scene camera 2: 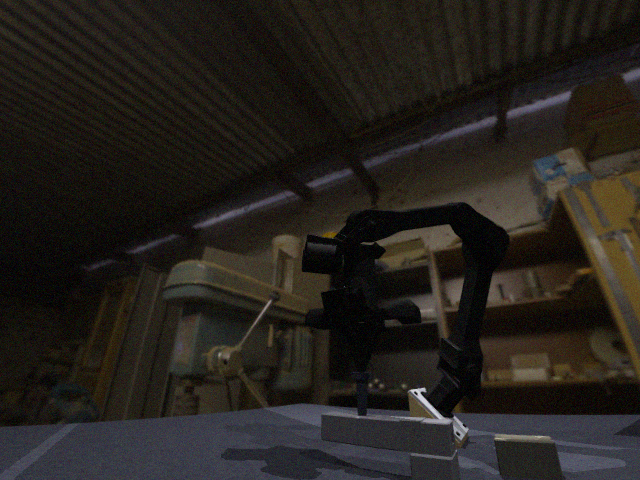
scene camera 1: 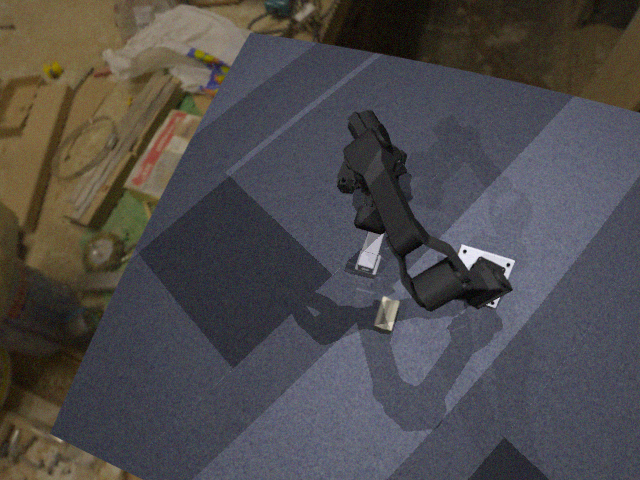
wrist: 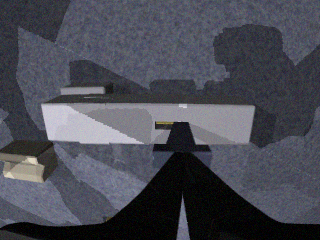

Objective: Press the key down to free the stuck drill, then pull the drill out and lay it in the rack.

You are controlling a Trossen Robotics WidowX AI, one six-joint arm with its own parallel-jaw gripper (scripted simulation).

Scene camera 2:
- my gripper: 361, 372
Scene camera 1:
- my gripper: 379, 207
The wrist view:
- my gripper: 182, 159
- dark peg: 180, 139
